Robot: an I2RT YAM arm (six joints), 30 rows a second.
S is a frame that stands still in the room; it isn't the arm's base.
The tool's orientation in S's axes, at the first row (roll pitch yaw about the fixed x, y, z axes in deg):
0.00, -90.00, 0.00
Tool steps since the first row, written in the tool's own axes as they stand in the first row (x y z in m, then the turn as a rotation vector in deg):
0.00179, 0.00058, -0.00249, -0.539, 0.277, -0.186
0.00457, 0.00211, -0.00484, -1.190, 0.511, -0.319
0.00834, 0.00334, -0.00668, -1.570, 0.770, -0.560
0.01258, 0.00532, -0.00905, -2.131, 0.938, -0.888
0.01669, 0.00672, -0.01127, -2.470, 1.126, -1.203
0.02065, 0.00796, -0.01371, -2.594, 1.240, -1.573
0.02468, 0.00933, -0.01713, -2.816, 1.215, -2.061
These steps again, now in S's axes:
0.00249, 0.00058, 0.00179, 0.186, 0.277, -0.539
0.00484, 0.00211, 0.00457, 0.319, 0.511, -1.190
0.00668, 0.00334, 0.00834, 0.560, 0.770, -1.570
0.00905, 0.00532, 0.01258, 0.888, 0.938, -2.131
0.01127, 0.00672, 0.01669, 1.203, 1.126, -2.470
0.01371, 0.00796, 0.02065, 1.573, 1.240, -2.594
0.01713, 0.00933, 0.02468, 2.061, 1.215, -2.816

